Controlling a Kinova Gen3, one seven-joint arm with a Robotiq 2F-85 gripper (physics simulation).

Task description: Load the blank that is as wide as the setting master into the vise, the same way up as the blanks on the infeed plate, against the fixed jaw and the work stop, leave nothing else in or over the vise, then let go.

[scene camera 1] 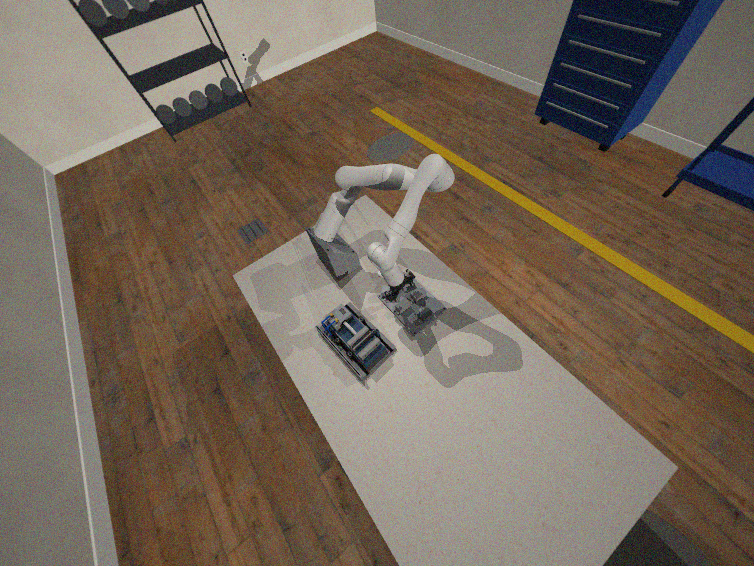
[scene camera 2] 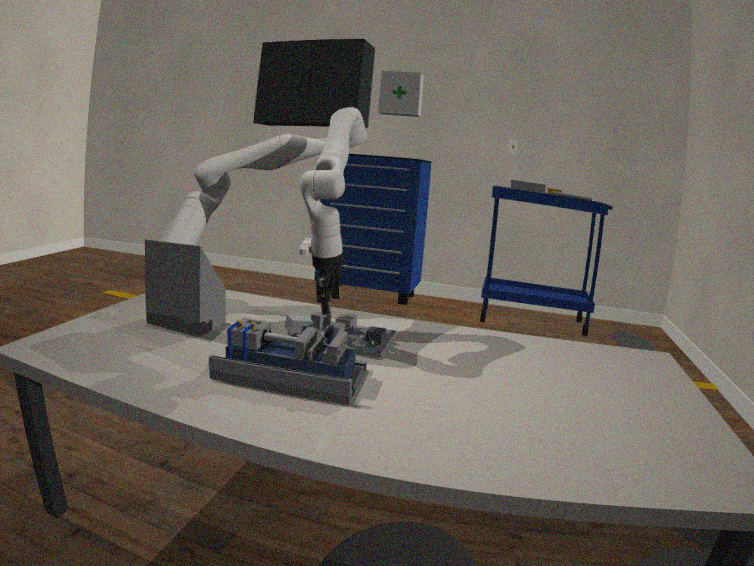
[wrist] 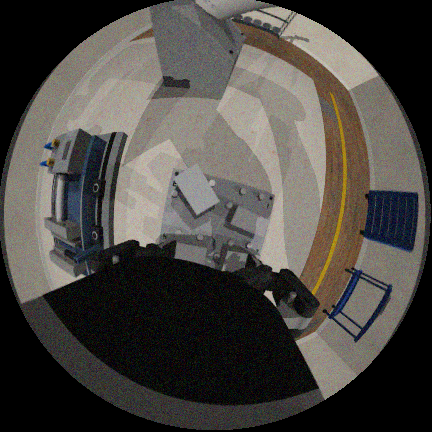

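Where they show: gripper, between the fingertips: (scene camera 1: 404,292) (scene camera 2: 331,306) (wrist: 209,255); arm's base, origin of its link: (scene camera 1: 323,236) (scene camera 2: 172,257).
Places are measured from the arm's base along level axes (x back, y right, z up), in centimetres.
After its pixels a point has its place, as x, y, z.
My gripper (scene camera 1: 400,288) {-42.9, -9.6, -10.0} (scene camera 2: 325,313) {-42.9, -9.6, -10.0} (wrist: 209,255) {-42.9, -9.6, -10.0} is open and empty over the infeed plate (scene camera 1: 389,306) {-40.3, -2.7, -17.5} (wrist: 253,204) {-35.9, -17.1, -17.5}. In the wrist view, a light grey blank (wrist: 197,190) {-35.6, -7.0, -13.3} sits askew at the plate's far left. Another blank (wrist: 247,220) {-38.5, -15.0, -13.9} is at its right. A wide grey block (wrist: 191,253) {-44.7, -7.6, -13.9} and a smaller block (wrist: 235,260) {-45.1, -14.5, -13.9} show at the near edge between the finger positions, partly hidden by the gripper. The blue vise (scene camera 1: 353,332) {-42.1, 17.9, -9.9} (scene camera 2: 292,360) {-43.8, 23.1, -12.8} (wrist: 88,200) {-39.7, 12.2, -14.1} stands beside the plate, with grey jaws. I cannot tell the setting master apart, nor exactly what lies between the jaws.
The robot's grey base (scene camera 1: 333,255) {-12.6, 3.4, 0.5} (scene camera 2: 182,285) {-6.8, 5.4, -5.8} (wrist: 197,55) {-12.9, -1.7, -8.8} stands at the table's back end. A grey rail (scene camera 2: 277,378) {-42.3, 27.7, -15.2} (wrist: 116,175) {-34.7, 8.8, -17.8} runs along the vise. Pegs stand up from the infeed plate. A blue cabinet (scene camera 1: 609,67) (scene camera 2: 383,225) (wrist: 391,220) stands off the table (scene camera 1: 487,438) {-101.7, 6.9, -18.3} (scene camera 2: 517,426) {-89.5, 27.6, -18.3}.
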